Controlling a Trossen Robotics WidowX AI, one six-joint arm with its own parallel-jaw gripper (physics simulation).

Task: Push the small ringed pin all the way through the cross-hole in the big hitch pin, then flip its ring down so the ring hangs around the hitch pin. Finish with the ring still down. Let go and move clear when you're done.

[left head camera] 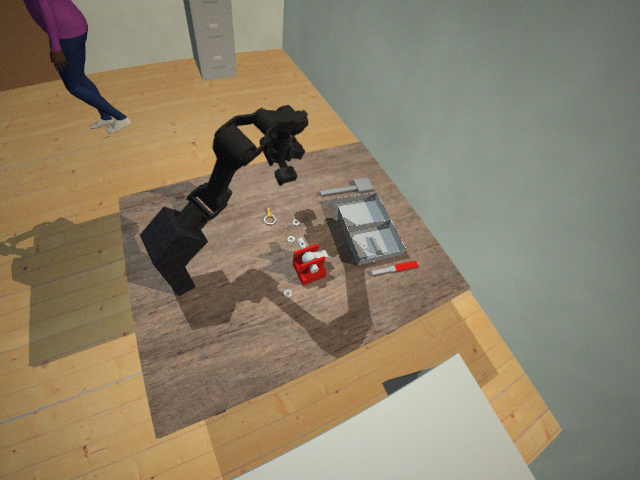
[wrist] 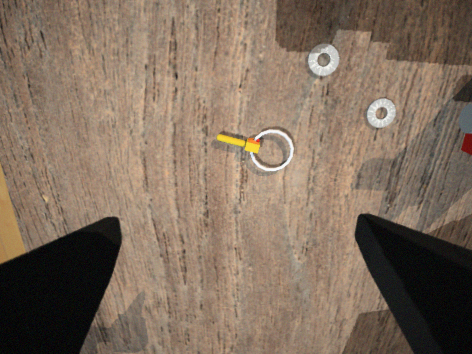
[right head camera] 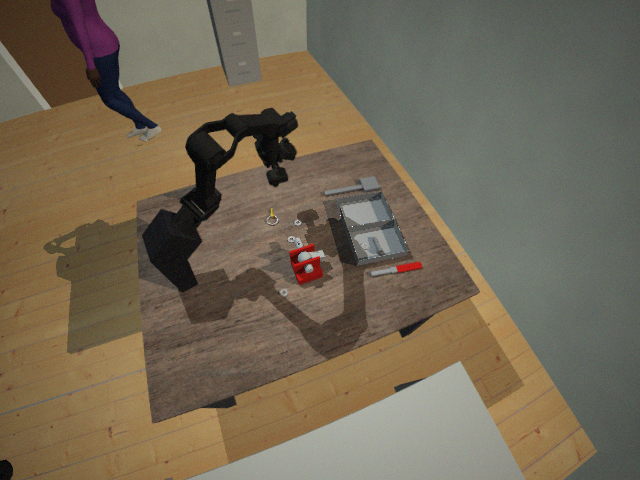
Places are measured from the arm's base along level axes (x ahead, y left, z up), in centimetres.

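Where they show: gripper, between the fingertips: (left head camera: 275,175) (wrist: 241,227); arm's base, origin of its link: (left head camera: 186,224) (right head camera: 182,225).
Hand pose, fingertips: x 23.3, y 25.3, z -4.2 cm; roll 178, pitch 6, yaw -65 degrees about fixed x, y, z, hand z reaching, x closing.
Observation:
Each offset is from my fingertips to the centre of the thing. "spot": to the spot under its first point.
The small ringed pin, with a yellow shank @(spot: dx -2.8, dy +0.0, dz -20.7 cm) (left head camera: 268,211) (right head camera: 271,211) (wrist: 231,140) and a pale ring, lies flat on the table. In the wrist view its shank points left and its ring lies to the right. The big grey hitch pin (left head camera: 308,257) (right head camera: 304,257) sits through the red bracket @(spot: dx +14.0, dy -29.5, dz -18.0 cm) (left head camera: 310,277) (right head camera: 309,276), its end sticking out toward the back. The cross-hole is too small to make out in the head views. My gripper (wrist: 241,227) is open and empty, high above the table. In the wrist view the ringed pin shows beyond and between the fingertips.
Washers (wrist: 323,60) @(dx +6.9, dy -12.1, dz -21.5 cm) (wrist: 381,113) lie between the ringed pin and the bracket; another washer @(dx +6.5, dy -34.4, dz -21.5 cm) (left head camera: 287,293) (right head camera: 283,292) lies in front. A grey divided tray @(spot: dx +41.0, dy -19.8, dz -20.4 cm) (left head camera: 379,259) (right head camera: 383,258) stands right of the bracket, with a grey mallet @(spot: dx +38.6, dy +18.8, dz -20.1 cm) (left head camera: 363,184) behind and a red-handled tool @(dx +47.1, dy -23.0, dz -21.1 cm) (left head camera: 406,266) in front.

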